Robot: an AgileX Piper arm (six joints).
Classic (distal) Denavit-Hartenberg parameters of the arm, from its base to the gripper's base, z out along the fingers. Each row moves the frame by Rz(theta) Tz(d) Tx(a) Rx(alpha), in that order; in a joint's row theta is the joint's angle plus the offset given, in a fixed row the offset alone. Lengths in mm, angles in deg.
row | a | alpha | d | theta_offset
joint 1 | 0.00 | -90.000 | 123.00 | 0.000
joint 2 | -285.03 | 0.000 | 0.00 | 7.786
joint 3 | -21.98 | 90.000 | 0.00 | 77.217
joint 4 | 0.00 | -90.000 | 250.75 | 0.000
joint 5 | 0.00 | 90.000 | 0.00 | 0.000
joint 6 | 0.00 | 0.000 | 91.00 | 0.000
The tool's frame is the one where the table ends.
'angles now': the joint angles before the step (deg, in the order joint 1, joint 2, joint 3, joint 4, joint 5, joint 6). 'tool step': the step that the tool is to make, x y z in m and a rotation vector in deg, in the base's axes. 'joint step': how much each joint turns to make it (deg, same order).
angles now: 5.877 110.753 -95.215 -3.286 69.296 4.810
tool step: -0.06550 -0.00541 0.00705 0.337 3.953 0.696
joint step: 0.001 -12.545 16.127 0.894 0.274 -0.910
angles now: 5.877 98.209 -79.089 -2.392 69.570 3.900
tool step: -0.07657 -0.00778 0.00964 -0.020 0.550 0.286
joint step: -0.001 -15.465 15.762 0.075 0.240 -0.317
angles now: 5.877 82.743 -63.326 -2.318 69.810 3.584
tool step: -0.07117 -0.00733 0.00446 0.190 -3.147 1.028
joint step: -0.001 -15.964 12.729 0.001 0.045 -1.041
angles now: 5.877 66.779 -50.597 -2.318 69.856 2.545
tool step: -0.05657 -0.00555 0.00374 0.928 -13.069 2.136
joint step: -0.002 -17.314 9.750 0.094 -5.610 -1.999
